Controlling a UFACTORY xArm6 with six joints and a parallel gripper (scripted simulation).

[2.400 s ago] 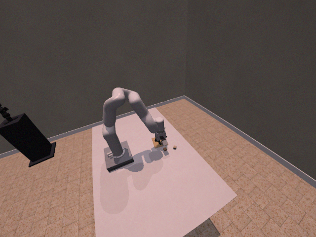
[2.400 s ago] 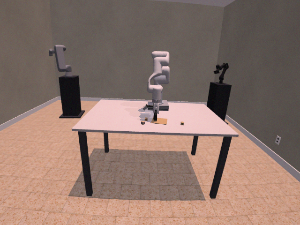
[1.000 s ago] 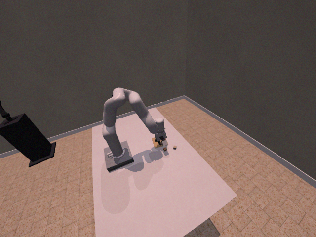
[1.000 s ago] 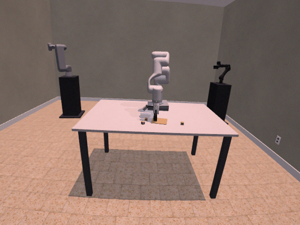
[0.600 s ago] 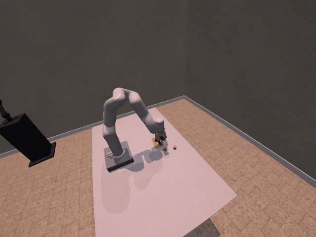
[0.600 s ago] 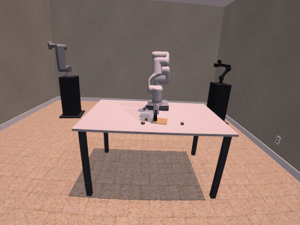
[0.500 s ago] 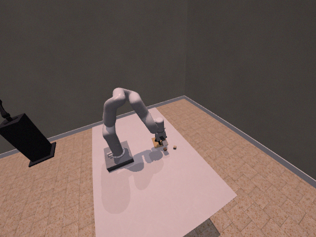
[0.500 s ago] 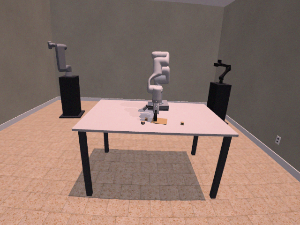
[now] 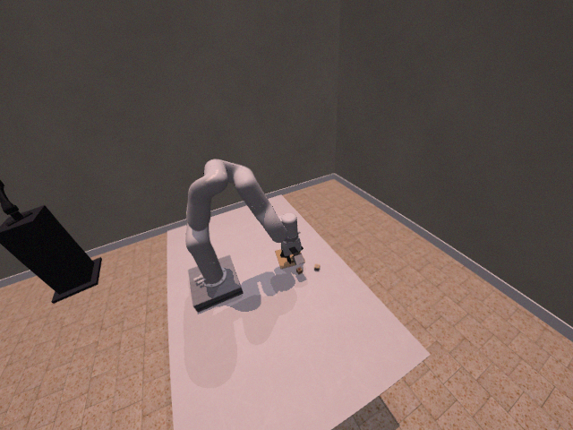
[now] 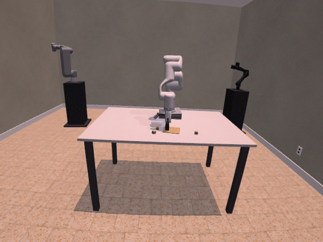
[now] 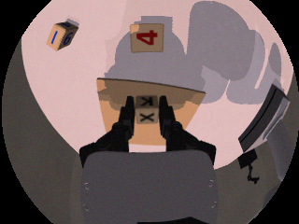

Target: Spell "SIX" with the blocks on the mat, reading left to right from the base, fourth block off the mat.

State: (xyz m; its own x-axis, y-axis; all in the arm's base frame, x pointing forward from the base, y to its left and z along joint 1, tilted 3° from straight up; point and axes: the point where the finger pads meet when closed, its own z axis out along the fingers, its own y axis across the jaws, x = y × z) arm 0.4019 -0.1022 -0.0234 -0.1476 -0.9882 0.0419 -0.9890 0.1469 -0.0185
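Right now my hand is 40 mm to the right of the tan mat, 20 mm above it and 10 mm short of it.
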